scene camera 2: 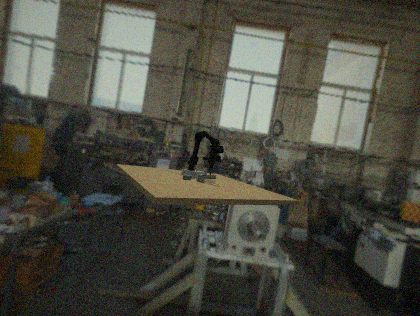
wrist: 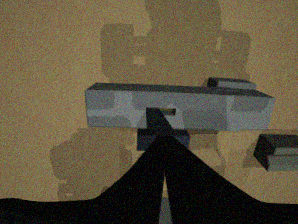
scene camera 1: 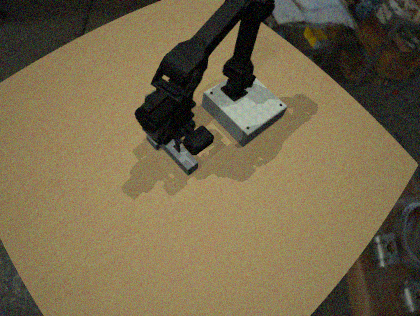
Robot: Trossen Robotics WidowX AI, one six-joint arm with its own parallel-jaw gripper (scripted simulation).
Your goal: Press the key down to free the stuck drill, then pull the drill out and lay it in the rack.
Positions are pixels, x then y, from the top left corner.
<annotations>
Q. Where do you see a block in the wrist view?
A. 230, 105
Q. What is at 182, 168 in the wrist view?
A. My gripper.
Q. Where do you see a dark key piece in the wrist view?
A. At 156, 122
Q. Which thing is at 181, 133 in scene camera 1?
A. My gripper.
</annotations>
